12 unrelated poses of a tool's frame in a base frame.
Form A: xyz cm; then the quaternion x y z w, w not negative.
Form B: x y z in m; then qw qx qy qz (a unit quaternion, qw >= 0). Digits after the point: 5 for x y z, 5 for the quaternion.
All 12 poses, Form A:
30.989, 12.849, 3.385, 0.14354, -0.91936, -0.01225, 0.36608
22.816, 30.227, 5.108, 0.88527, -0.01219, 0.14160, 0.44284
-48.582, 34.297, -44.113, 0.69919, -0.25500, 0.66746, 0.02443
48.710, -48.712, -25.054, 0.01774, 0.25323, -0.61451, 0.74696
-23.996, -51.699, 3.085, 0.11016, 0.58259, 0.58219, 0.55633
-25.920, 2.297, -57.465, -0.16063, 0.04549, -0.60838, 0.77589
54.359, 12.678, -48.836, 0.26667, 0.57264, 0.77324, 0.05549
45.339, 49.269, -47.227, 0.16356, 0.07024, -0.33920, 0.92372
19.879, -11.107, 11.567, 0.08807, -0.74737, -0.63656, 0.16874
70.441, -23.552, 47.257, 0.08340, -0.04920, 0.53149, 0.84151
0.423, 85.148, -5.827, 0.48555, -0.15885, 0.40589, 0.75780
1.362, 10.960, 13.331, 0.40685, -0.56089, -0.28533, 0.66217
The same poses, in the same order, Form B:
0.30989, 0.12849, 0.03385, 0.36608, 0.14354, -0.91936, -0.01225
0.22816, 0.30227, 0.05108, 0.44284, 0.88527, -0.01219, 0.14160
-0.48582, 0.34297, -0.44113, 0.02443, 0.69919, -0.25500, 0.66746
0.48710, -0.48712, -0.25054, 0.74696, 0.01774, 0.25323, -0.61451
-0.23996, -0.51699, 0.03085, 0.55633, 0.11016, 0.58259, 0.58219
-0.25920, 0.02297, -0.57465, 0.77589, -0.16063, 0.04549, -0.60838
0.54359, 0.12678, -0.48836, 0.05549, 0.26667, 0.57264, 0.77324
0.45339, 0.49269, -0.47227, 0.92372, 0.16356, 0.07024, -0.33920
0.19879, -0.11107, 0.11567, 0.16874, 0.08807, -0.74737, -0.63656
0.70441, -0.23552, 0.47257, 0.84151, 0.08340, -0.04920, 0.53149
0.00423, 0.85148, -0.05827, 0.75780, 0.48555, -0.15885, 0.40589
0.01362, 0.10960, 0.13331, 0.66217, 0.40685, -0.56089, -0.28533

